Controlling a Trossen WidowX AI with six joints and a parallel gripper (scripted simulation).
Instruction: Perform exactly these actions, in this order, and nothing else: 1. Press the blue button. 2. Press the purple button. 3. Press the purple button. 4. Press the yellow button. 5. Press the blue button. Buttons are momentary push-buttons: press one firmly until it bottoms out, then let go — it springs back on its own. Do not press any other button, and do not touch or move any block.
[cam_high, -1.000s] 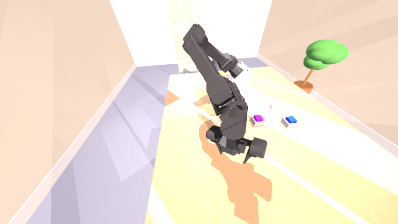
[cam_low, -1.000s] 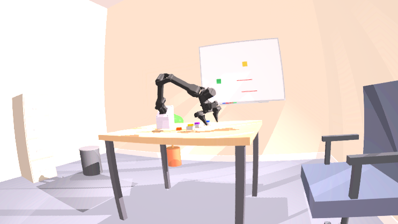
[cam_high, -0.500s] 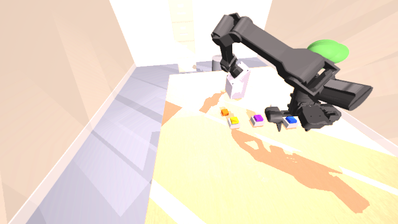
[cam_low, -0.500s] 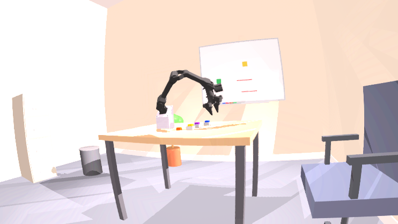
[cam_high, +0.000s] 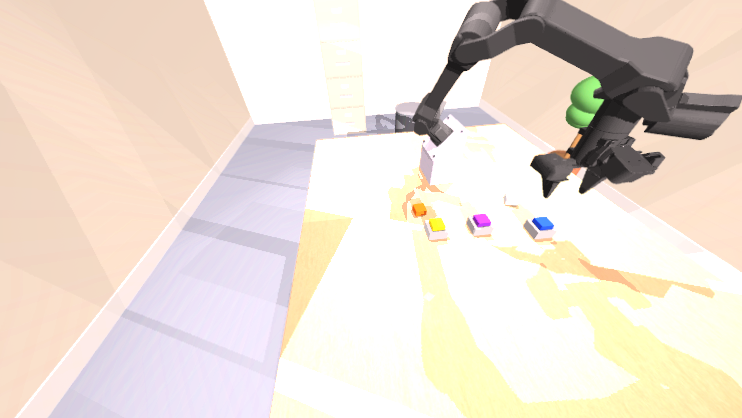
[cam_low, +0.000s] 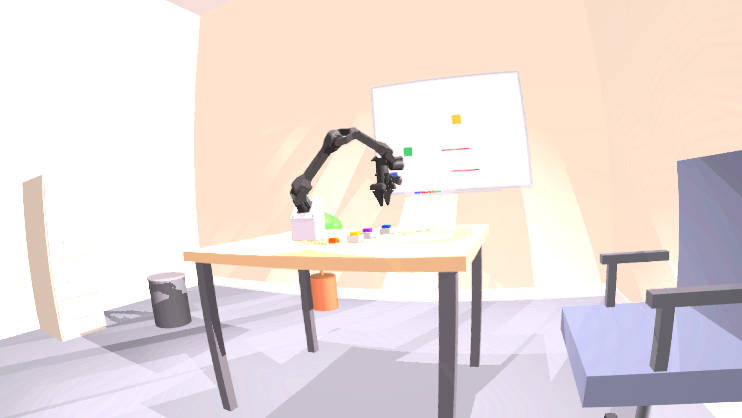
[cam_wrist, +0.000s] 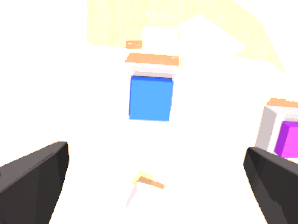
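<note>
Right now the blue button is 9 cm below my gripper tip. The rest, counted from my gripper tip: orange block 28 cm to the right, 14 cm behind, 11 cm below; then yellow button 26 cm to the right, 9 cm below, 5 cm behind; then purple button 14 cm to the right, 9 cm below, 4 cm behind.
</note>
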